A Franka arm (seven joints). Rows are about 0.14 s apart.
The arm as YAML. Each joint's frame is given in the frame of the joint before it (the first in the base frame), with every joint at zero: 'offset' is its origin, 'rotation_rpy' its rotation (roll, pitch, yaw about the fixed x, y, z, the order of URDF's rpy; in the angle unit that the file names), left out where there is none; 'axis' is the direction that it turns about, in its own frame. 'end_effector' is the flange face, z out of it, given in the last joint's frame.
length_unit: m
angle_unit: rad
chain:
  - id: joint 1
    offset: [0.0, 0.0, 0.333]
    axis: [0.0, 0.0, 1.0]
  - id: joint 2
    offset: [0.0, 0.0, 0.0]
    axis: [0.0, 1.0, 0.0]
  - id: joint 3
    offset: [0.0, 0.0, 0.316]
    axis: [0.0, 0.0, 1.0]
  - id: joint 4
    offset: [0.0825, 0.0, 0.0]
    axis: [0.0, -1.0, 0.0]
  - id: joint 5
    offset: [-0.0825, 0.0, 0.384]
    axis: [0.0, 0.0, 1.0]
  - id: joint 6
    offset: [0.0, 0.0, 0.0]
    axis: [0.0, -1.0, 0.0]
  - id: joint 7
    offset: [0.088, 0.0, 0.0]
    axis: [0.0, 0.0, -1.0]
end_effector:
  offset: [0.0, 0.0, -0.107]
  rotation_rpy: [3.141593, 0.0, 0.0]
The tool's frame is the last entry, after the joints.
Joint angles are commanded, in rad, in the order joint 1, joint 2, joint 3, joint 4, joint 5, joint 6, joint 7. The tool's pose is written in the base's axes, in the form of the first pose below.
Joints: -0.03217 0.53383 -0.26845 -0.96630 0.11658 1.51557 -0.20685
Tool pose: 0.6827 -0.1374 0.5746 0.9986 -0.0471 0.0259 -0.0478 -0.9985 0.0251
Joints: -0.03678 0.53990 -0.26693 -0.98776 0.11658 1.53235 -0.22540
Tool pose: 0.6851 -0.1416 0.5619 0.9993 -0.0345 0.0150 -0.0349 -0.9991 0.0236
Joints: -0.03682 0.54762 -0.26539 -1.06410 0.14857 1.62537 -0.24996
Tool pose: 0.6948 -0.1446 0.5291 0.9993 -0.0188 0.0315 -0.0187 -0.9998 -0.0039
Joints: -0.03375 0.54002 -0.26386 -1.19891 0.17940 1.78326 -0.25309
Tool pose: 0.7012 -0.1503 0.4846 0.9969 -0.0377 0.0697 -0.0359 -0.9990 -0.0262
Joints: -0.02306 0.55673 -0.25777 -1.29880 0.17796 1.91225 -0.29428
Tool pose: 0.7067 -0.1478 0.4364 0.9967 0.0019 0.0813 0.0030 -0.9999 -0.0135
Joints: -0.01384 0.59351 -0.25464 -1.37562 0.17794 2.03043 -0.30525
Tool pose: 0.7105 -0.1457 0.3843 0.9964 0.0117 0.0837 0.0116 -0.9999 0.0013
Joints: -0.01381 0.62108 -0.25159 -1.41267 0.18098 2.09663 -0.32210
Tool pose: 0.7111 -0.1469 0.3532 0.9962 0.0237 0.0843 0.0230 -0.9997 0.0091
